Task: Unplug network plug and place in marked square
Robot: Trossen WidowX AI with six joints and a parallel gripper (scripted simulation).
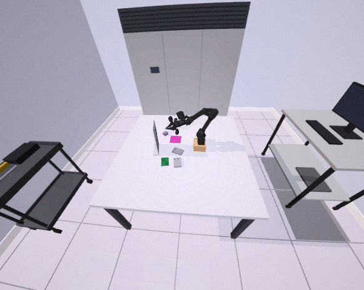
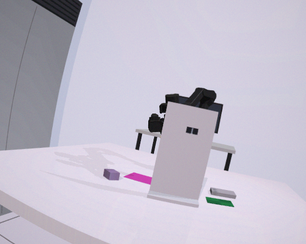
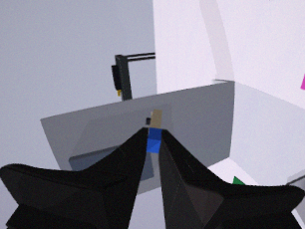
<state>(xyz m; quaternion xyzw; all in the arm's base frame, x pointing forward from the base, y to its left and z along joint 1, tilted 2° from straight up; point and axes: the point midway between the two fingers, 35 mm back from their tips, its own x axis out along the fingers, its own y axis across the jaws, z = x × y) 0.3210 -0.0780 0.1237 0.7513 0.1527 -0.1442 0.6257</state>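
Now: the magenta marked square 8 cm behind my gripper tip, 7 cm to the right of it and 20 cm below it. The rest, counted from my gripper tip: green flat card 26 cm to the left, 20 cm below; white panel 9 cm ahead, 10 cm to the left, 6 cm below.
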